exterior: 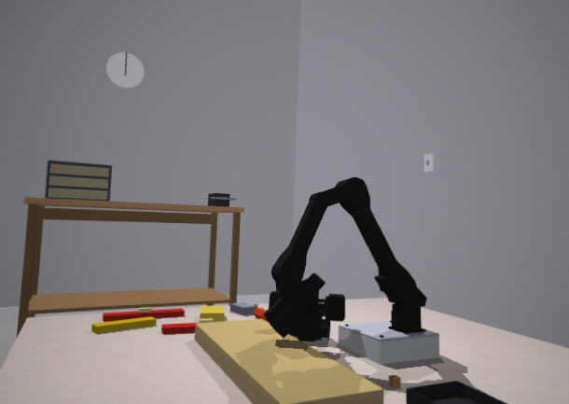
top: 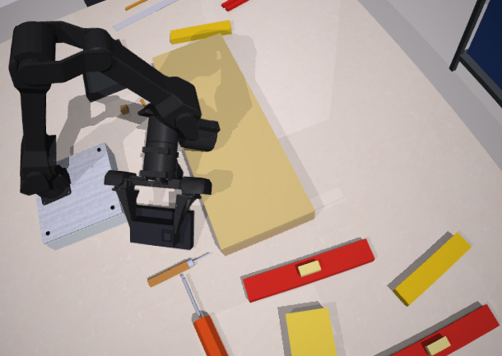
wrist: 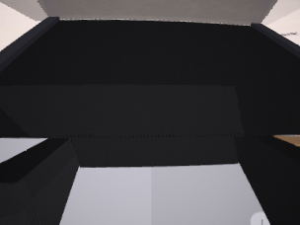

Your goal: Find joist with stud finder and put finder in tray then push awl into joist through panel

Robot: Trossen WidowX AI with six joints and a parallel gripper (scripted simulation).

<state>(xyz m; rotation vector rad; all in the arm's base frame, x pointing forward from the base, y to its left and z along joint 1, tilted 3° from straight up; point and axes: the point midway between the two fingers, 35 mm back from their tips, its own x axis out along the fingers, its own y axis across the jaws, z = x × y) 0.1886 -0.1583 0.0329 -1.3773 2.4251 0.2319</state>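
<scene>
The stud finder lies 1 cm to the right of my gripper tip, 1 cm below it and 1 cm ahead of it. The rest, counted from my gripper tip: black tray: 51 cm to the left, 5 cm below, 1 cm behind; orange screwdriver: 15 cm to the right, 5 cm below, 2 cm ahead; ruler: 70 cm to the left, 19 cm ahead, 6 cm below.
</scene>
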